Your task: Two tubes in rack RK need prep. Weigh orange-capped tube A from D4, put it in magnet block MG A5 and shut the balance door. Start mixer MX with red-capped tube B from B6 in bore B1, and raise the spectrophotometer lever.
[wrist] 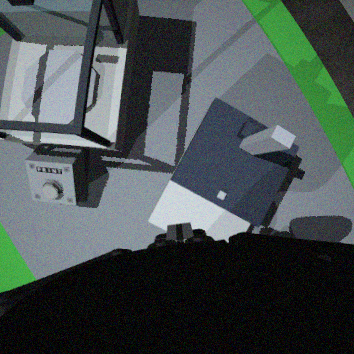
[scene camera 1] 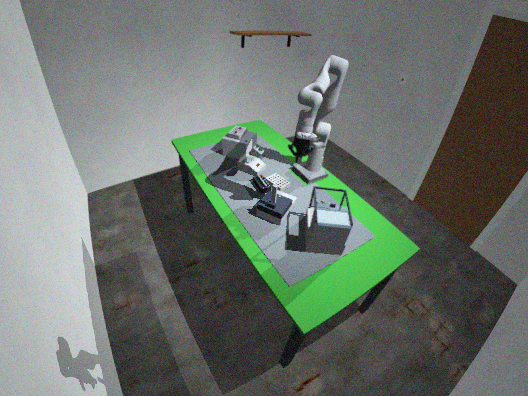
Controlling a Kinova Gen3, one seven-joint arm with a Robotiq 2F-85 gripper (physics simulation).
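My gripper is shut and empty, held above the table by the arm's base. The dark blue spectrophotometer has a white front part; its grey lever stands up from the top. The framed balance is to its side; its door state is unclear. The white rack and the black magnet block lie beyond the spectrophotometer in the scene view. Small coloured spots show on the block, but individual tubes are too small to tell. I cannot tell which device is the mixer.
A grey PRINT box stands beside the balance. A white device with a red button, a small one with a green mark and a box with a light top stand towards the far end. The mat lies on the green table.
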